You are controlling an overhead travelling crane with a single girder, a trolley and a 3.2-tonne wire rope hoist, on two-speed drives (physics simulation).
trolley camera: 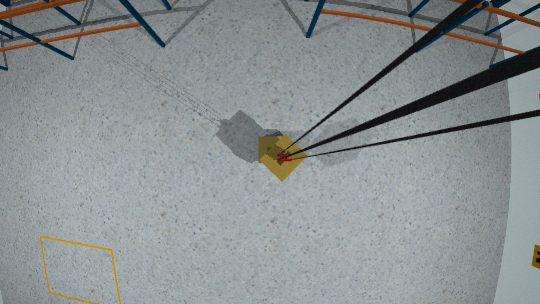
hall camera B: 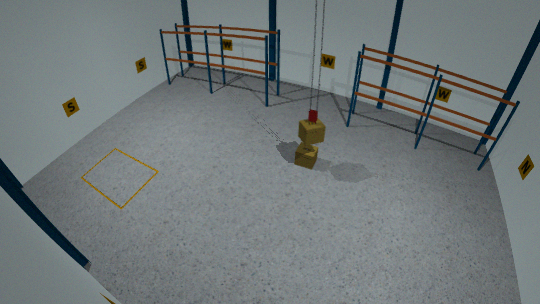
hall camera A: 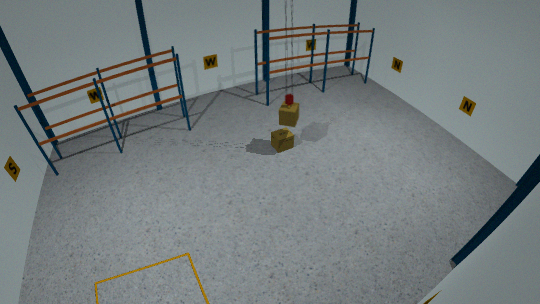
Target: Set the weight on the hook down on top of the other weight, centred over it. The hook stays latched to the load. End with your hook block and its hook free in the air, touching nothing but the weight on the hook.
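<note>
My red hook block with its hook hangs on the ropes, latched to a yellow block-shaped weight. This weight hangs upright in the air. The other yellow weight stands on the floor below it. A narrow gap shows between them in hall camera A; in hall camera B they overlap in view. In the trolley view the hung weight is turned against the lower one, lies off to its right and lower in the picture, and hides much of it.
Two blue and orange racks stand by the W wall, one at the south end and one at the north end. A yellow floor outline lies away from the weights.
</note>
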